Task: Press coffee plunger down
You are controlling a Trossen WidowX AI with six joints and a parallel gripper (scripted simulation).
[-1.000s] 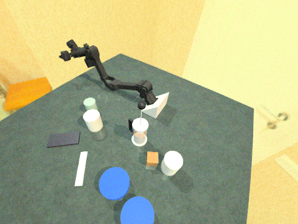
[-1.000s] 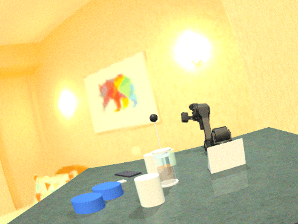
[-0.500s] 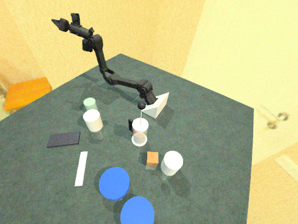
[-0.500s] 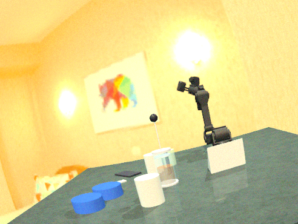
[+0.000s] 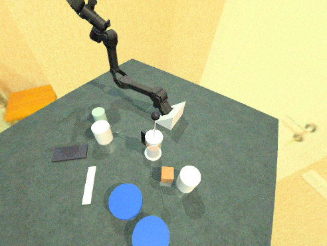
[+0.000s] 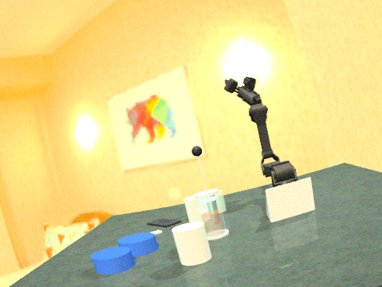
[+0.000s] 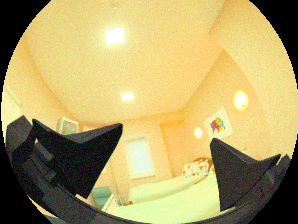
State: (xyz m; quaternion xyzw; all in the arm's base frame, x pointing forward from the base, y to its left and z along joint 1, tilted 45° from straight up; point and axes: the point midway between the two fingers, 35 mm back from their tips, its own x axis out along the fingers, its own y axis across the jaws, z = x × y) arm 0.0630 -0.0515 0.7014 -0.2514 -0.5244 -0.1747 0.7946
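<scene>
The coffee press is 620 mm to the left of my gripper tip, 390 mm below it and 140 mm ahead of it. The rest, counted from my gripper tip: mint cylinder: 480 mm below, 280 mm to the left, 160 mm ahead; white bar: 520 mm below, 510 mm to the left, 420 mm ahead; dark flat plate: 520 mm below, 380 mm ahead, 320 mm to the left.
</scene>
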